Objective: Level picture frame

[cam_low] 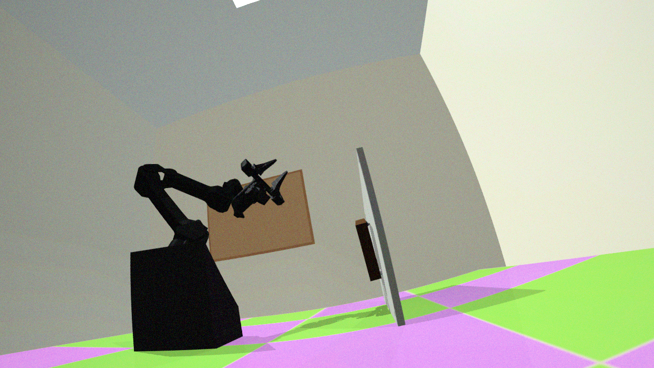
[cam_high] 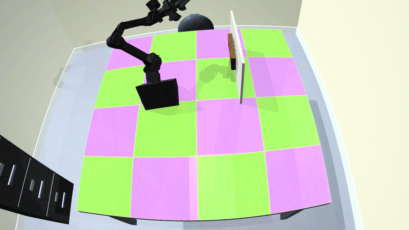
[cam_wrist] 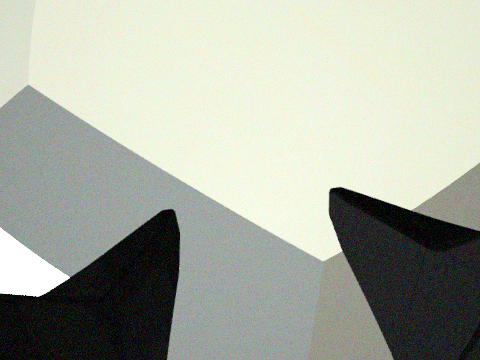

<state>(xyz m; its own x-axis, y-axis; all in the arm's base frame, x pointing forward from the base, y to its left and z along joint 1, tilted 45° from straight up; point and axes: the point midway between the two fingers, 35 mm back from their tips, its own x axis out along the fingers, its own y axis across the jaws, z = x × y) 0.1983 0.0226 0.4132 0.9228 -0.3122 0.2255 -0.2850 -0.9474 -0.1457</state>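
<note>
My gripper tip is 22 cm short of the picture frame, 10 cm to the left of it and 32 cm above it. Also, from my gripper tip: wall panel: 23 cm ahead, 10 cm to the right, 33 cm below.
</note>
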